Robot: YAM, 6 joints.
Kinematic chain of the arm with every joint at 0, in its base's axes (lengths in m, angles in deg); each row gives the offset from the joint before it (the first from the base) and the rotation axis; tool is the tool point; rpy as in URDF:
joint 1: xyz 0 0 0.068 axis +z
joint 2: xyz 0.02 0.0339 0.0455 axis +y
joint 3: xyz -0.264 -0.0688 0 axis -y
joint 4: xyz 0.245 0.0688 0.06 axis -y
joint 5: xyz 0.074 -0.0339 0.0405 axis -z
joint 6: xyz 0.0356 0 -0.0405 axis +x
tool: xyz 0 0 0 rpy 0 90 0
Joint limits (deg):
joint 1: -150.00..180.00
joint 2: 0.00..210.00
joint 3: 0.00..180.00
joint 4: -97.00..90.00
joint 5: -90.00..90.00
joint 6: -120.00..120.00
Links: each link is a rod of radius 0.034 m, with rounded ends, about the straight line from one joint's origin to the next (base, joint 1, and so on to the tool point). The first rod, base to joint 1, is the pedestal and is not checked.
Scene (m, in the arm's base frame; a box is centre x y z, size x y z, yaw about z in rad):
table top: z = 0
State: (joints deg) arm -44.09 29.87 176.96 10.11 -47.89 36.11
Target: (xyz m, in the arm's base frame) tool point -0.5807 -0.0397 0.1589
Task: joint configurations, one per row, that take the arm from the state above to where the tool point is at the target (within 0.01 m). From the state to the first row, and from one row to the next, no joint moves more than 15 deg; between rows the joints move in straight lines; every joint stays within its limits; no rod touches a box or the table.
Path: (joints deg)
1: -31.34 25.69 177.72 12.74 -50.46 36.11
2: -18.60 21.52 178.48 15.38 -53.04 36.11
3: -5.85 17.34 179.24 18.01 -55.61 36.11
4: 6.89 13.16 180.00 20.65 -58.18 36.11

